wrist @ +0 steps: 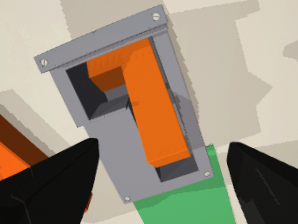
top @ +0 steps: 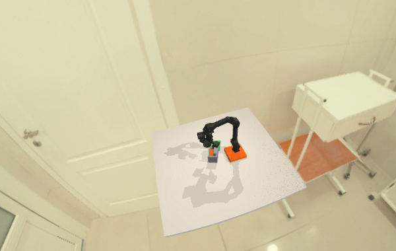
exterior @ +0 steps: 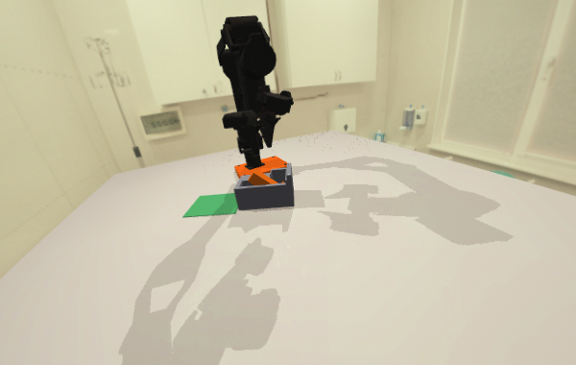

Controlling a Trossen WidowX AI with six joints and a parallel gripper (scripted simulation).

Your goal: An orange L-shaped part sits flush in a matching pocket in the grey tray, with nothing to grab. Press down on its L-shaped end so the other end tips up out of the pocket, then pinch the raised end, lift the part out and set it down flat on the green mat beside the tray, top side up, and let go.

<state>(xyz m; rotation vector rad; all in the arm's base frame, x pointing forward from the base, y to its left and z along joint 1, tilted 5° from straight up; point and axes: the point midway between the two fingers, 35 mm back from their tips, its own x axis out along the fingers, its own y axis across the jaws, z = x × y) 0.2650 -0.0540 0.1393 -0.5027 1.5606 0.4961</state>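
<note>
The orange L-shaped part lies 10 mm behind my gripper tip, 20 mm to the left of it and 110 mm below it. Also, from my gripper tip: green mat 110 mm behind, 130 mm to the right, 160 mm below.
</note>
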